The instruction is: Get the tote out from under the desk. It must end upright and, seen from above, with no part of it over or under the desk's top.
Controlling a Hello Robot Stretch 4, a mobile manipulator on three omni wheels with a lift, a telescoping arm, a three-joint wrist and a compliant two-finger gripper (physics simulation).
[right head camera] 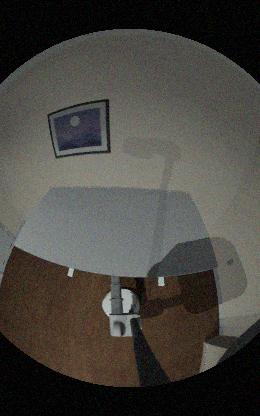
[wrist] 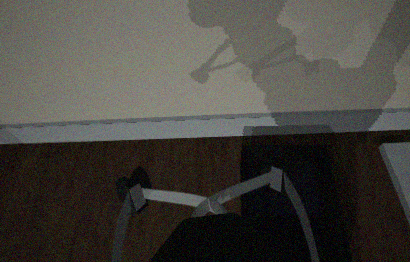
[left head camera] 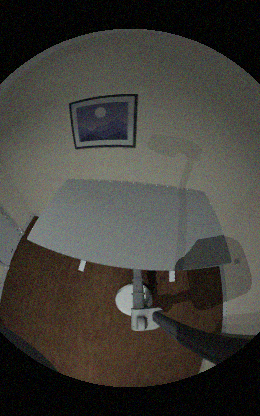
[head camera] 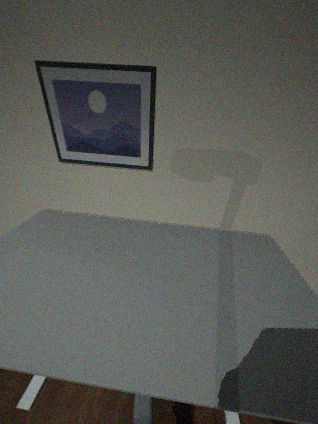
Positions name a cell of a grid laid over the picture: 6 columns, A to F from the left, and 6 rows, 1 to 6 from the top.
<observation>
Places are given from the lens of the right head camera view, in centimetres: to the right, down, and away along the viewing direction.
desk (right head camera: D4): 2, 16, 70
framed picture (right head camera: B2): -37, -62, 67
The marked spots on the desk and the framed picture are 87 cm apart.
</observation>
